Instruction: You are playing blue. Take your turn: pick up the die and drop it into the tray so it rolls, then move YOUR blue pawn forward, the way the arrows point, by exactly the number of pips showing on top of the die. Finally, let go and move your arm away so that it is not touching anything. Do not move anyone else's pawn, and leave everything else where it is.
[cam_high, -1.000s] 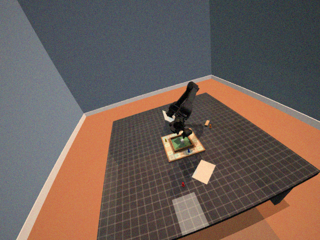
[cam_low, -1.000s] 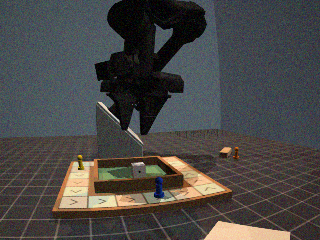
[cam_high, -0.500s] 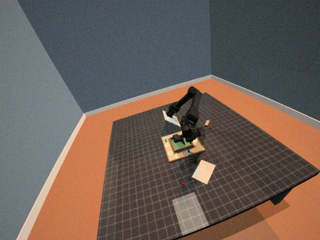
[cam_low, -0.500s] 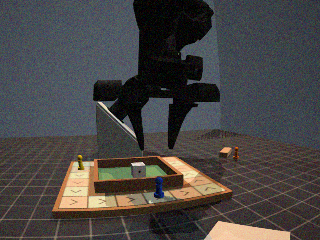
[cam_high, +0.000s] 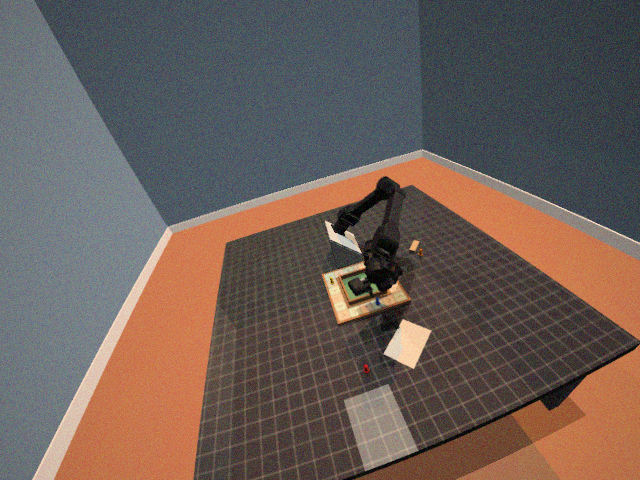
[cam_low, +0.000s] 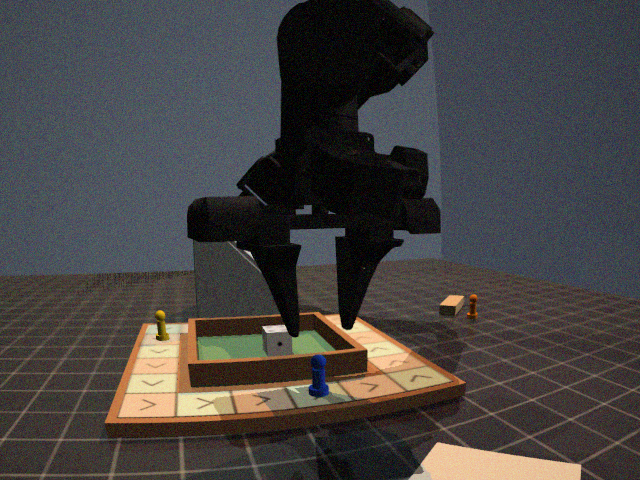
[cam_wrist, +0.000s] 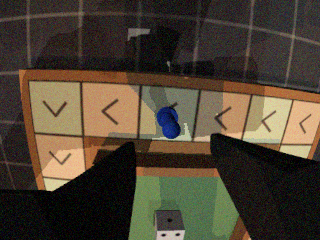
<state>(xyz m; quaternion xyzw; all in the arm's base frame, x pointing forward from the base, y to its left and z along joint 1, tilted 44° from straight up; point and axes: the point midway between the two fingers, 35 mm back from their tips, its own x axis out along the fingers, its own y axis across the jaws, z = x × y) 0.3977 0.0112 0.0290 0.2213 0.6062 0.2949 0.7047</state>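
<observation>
Now: the blue pawn 4 cm below my gripper tip. Also, from my gripper tip: die: 11 cm behind, 1 cm to the right, 4 cm below; then paper sheet: 18 cm ahead, 3 cm to the left, 6 cm below; then green tray: 11 cm behind, 2 cm to the right, 6 cm below.
</observation>
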